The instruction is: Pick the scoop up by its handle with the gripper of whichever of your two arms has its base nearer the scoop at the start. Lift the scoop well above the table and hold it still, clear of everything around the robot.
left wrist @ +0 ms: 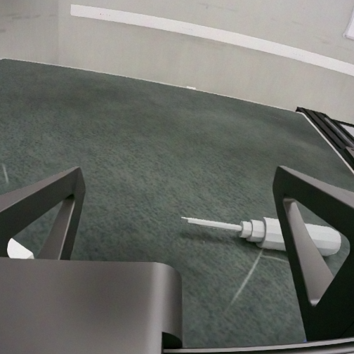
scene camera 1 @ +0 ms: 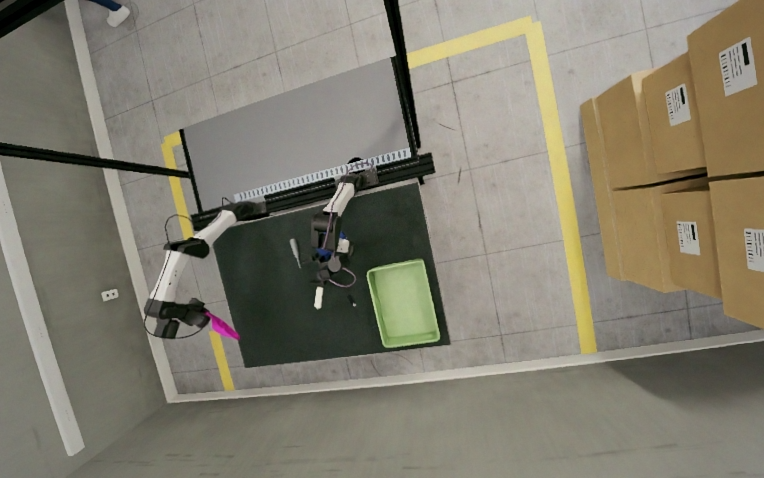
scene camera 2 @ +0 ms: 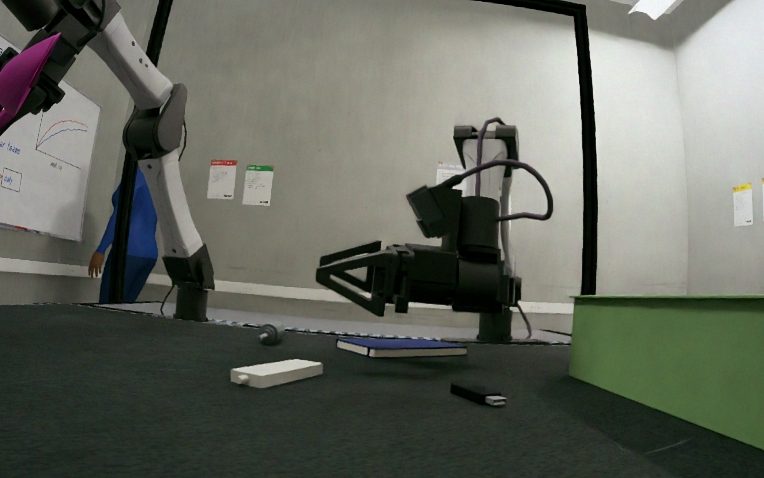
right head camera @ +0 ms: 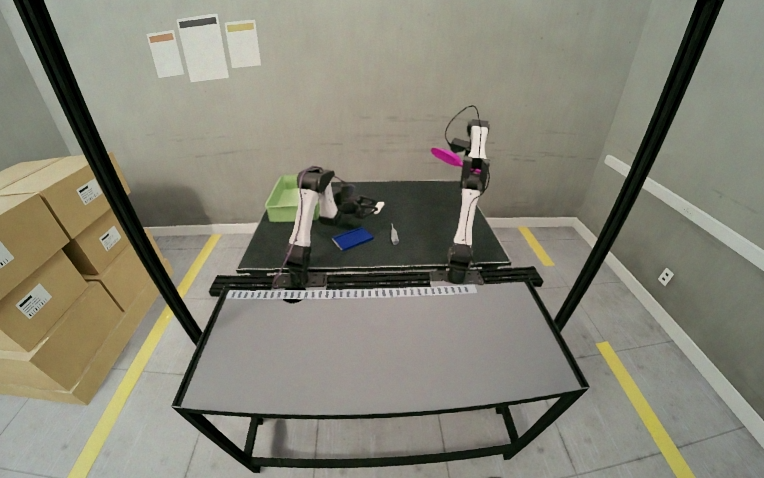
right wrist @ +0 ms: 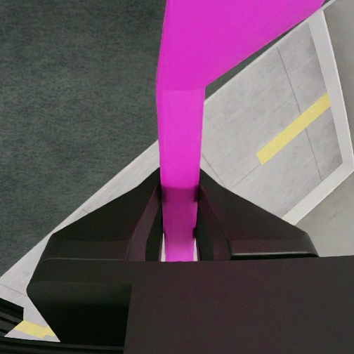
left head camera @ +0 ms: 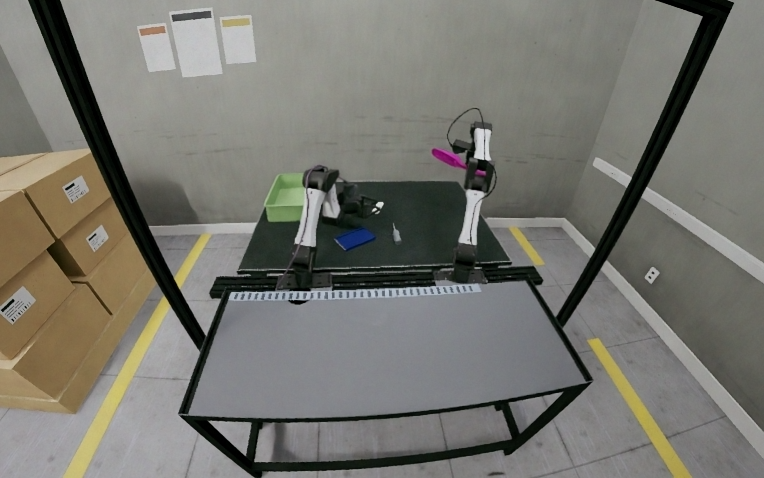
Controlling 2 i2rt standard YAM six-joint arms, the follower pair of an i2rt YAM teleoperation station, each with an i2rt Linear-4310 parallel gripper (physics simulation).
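Frame: origin at the left arm's base, x ahead, y left, z up, level; metres.
Seen in the pictures: left gripper, fingertip midpoint: (scene camera 1: 305, 273) (scene camera 2: 317, 268) (right head camera: 376, 205) (left head camera: 378, 205); right gripper, fingertip midpoint: (scene camera 1: 208, 312) (right head camera: 471, 171); left arm's base, link origin: (scene camera 1: 357, 181) (right head camera: 300, 281) (left head camera: 304, 282); right arm's base, link origin: (scene camera 1: 249, 208) (right head camera: 455, 279) (left head camera: 459, 278).
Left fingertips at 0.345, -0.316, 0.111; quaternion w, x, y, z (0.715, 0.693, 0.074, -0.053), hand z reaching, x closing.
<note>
Offsets run from my left fingertips to a thing's top centre, as dx, dy, dz. Level surfaces: height alone.
The magenta scoop (left head camera: 449, 157) (right head camera: 446, 156) (scene camera 1: 223, 326) (scene camera 2: 22, 76) (right wrist: 182, 125) is up in the air, well above the dark table top. My right gripper (right wrist: 178, 177) is shut on its handle, with a black finger on each side; the bowl points away from the fingers. In scene camera 2 part of the scoop is cut off by the picture's left edge. My left gripper (left wrist: 178, 176) is open and empty, low over the table and far from the scoop.
On the dark table {dz -0.103} (scene camera 1: 270, 343) lie a blue notebook {-0.110, +0.114, -0.090} (left head camera: 354, 239), a grey-white screwdriver {-0.091, -0.066, -0.076} (left head camera: 396, 233) (left wrist: 300, 237), a white block {+0.148, -0.020, -0.093} (scene camera 2: 276, 373) and a black USB stick {+0.193, +0.142, -0.094} (scene camera 2: 477, 393). A green bin {+0.239, +0.395, -0.015} (scene camera 1: 403, 304) stands at the right in scene camera 1. A person (scene camera 2: 135, 236) stands behind the station.
</note>
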